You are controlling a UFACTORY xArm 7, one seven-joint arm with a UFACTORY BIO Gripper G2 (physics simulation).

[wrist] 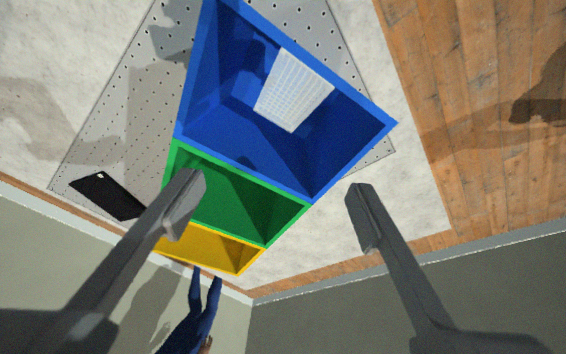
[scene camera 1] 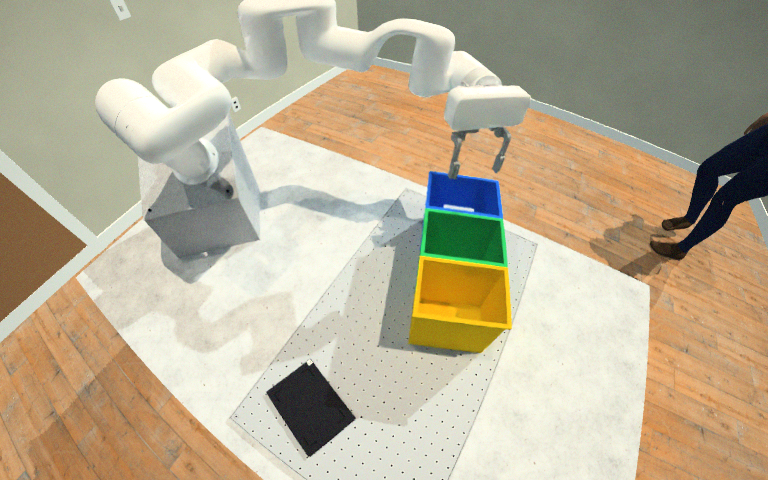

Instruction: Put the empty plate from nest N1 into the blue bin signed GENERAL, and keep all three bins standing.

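Where they show: end effector, tool point: (wrist: pixel 276 208) (scene camera 1: pixel 477 166); arm's base, origin of the base link: (scene camera 1: pixel 195 162).
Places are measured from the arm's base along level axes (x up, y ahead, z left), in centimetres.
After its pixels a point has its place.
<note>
The blue bin (scene camera 1: pixel 481 195) @[y 63.1, x -10.4, z 41.2 cm] (wrist: pixel 345 115) @[y 66.3, x -14.2, z 40.2 cm] stands upright at the far end of the row. The whitish plate (scene camera 1: pixel 458 208) @[y 58.8, x -15.6, z 38.0 cm] (wrist: pixel 294 91) @[y 60.3, x -17.4, z 35.4 cm] lies inside it, low down; in scene camera 1 its lower part is hidden by the bin's near rim. My gripper (scene camera 1: pixel 476 169) @[y 61.5, x 4.0, z 33.1 cm] (wrist: pixel 276 182) @[y 61.5, x 4.0, z 33.1 cm] is above the blue bin, clear of its rim, with its fingers apart and empty. The green bin (scene camera 1: pixel 464 232) @[y 64.6, x -11.0, z 27.5 cm] (wrist: pixel 225 187) @[y 67.0, x -13.9, z 15.9 cm] and the yellow bin (scene camera 1: pixel 447 337) @[y 73.4, x -15.2, z 4.2 cm] (wrist: pixel 205 246) @[y 74.4, x -8.7, z 5.0 cm] stand upright beside it in one row. No sign or nest label is readable.
A flat black nest (scene camera 1: pixel 310 410) @[y 58.4, x -21.9, z -23.5 cm] (wrist: pixel 107 195) @[y 55.9, x -21.9, z -21.6 cm] lies near one end of the perforated board (scene camera 1: pixel 396 396) @[y 71.0, x -23.1, z -10.4 cm] (wrist: pixel 105 125) @[y 45.5, x -23.1, z -2.0 cm], apart from the bins. A person's legs (scene camera 1: pixel 716 186) (wrist: pixel 195 310) show beyond the pale mat.
</note>
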